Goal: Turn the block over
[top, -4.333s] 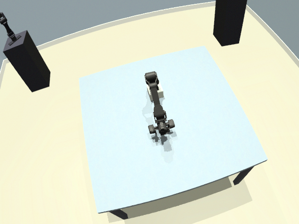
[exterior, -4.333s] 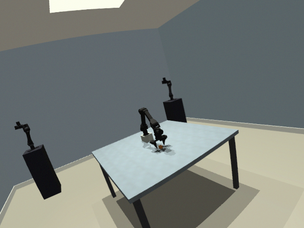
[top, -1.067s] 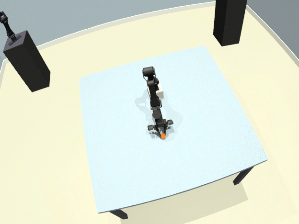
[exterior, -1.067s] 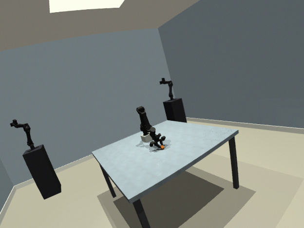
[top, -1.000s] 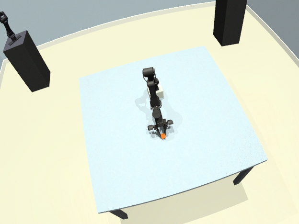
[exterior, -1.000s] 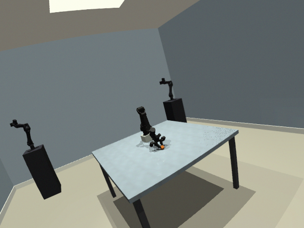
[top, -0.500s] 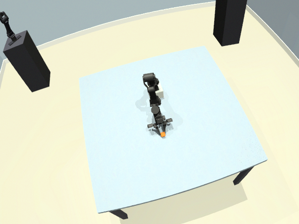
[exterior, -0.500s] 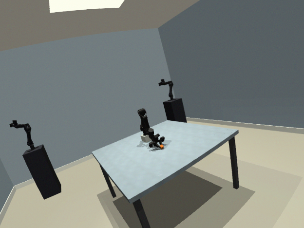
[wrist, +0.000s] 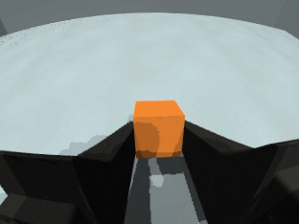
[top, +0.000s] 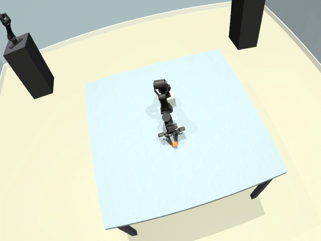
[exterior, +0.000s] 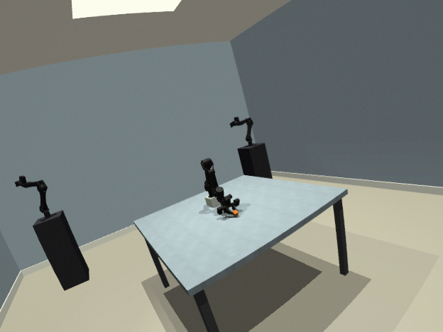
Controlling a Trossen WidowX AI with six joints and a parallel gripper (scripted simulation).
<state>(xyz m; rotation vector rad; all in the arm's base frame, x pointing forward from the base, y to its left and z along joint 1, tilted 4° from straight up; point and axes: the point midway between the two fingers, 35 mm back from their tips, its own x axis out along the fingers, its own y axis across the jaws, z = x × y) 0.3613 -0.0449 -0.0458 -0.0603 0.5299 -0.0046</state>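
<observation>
Right now the block is 1 cm below my gripper tip.
</observation>
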